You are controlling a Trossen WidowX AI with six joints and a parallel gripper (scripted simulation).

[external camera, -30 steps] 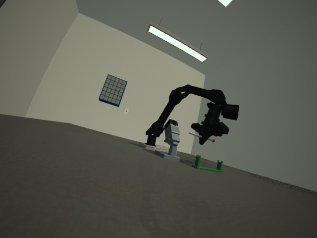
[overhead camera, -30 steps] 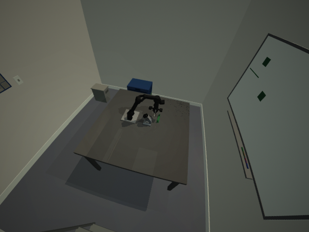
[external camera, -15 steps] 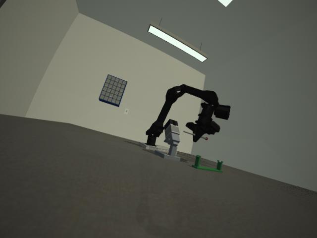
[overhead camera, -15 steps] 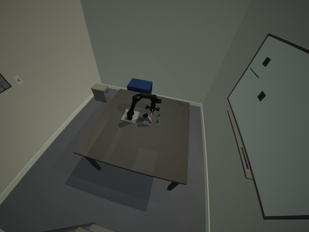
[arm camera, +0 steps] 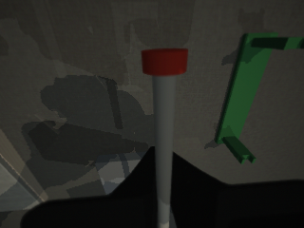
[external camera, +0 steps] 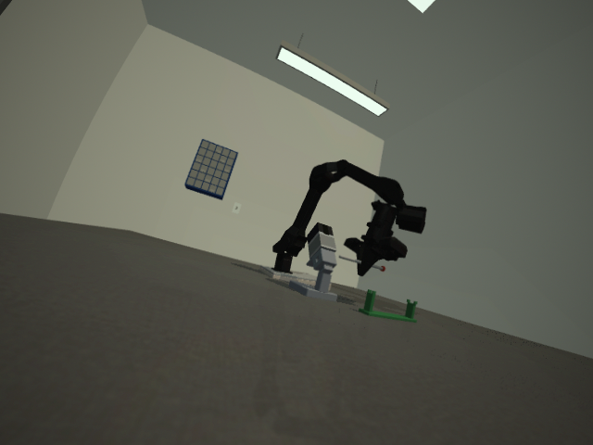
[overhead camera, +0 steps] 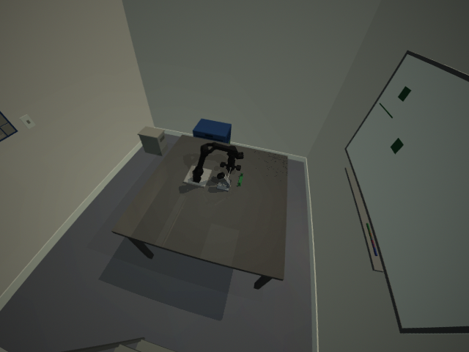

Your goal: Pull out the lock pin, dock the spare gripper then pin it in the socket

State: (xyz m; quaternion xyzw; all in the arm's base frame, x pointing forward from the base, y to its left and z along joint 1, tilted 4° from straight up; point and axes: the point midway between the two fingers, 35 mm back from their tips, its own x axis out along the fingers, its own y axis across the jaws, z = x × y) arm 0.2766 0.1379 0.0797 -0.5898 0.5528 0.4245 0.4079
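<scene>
The grey mount lies 11 cm to the right of my gripper tip, 2 cm below it and 1 cm behind it. Round my gripper tip: green cradle 11 cm ahead, 5 cm below, 2 cm to the left; spare gripper 11 cm to the right, 5 cm above, 3 cm behind.
</scene>
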